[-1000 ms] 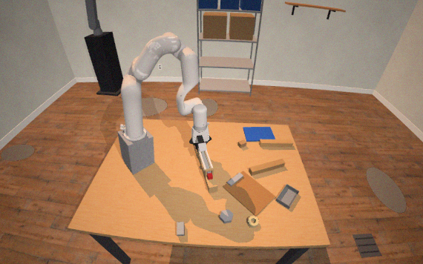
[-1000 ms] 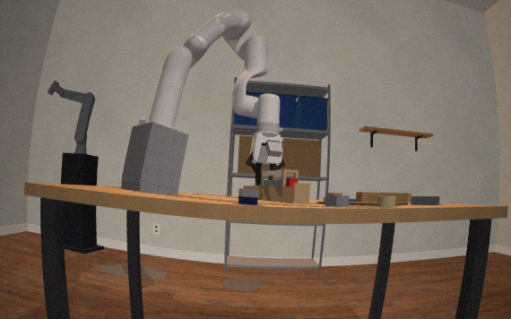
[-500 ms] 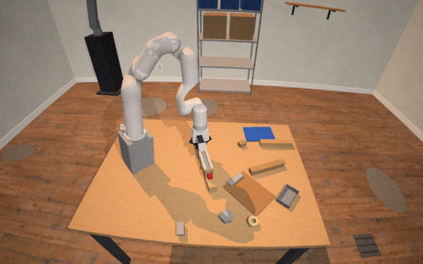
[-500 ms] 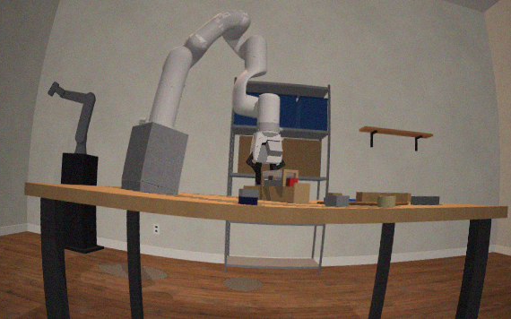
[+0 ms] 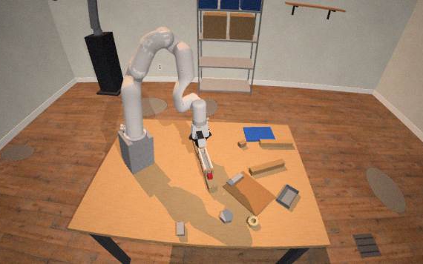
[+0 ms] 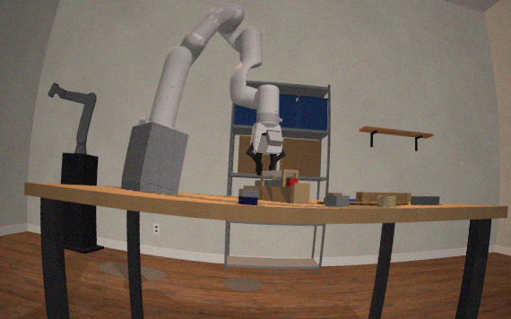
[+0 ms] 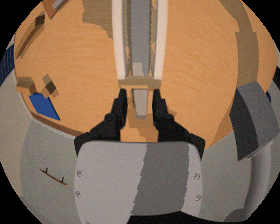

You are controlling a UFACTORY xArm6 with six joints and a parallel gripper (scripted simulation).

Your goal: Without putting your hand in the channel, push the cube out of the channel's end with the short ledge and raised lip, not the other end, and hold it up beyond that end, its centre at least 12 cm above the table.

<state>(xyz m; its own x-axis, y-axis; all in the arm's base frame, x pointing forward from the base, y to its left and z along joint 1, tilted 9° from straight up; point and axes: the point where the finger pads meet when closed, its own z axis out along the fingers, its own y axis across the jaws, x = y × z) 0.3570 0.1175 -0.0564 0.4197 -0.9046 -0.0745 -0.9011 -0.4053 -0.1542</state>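
My gripper is now 20 cm to the left of the small red cube, 9 cm short of it and 4 cm above it. Round my hand: brown block: 25 cm ahead, 13 cm to the left, 8 cm below; then grey hexagonal block: 39 cm to the right, 21 cm ahead, 9 cm below; then wooden channel: 10 cm to the right, 5 cm ahead, 4 cm below.
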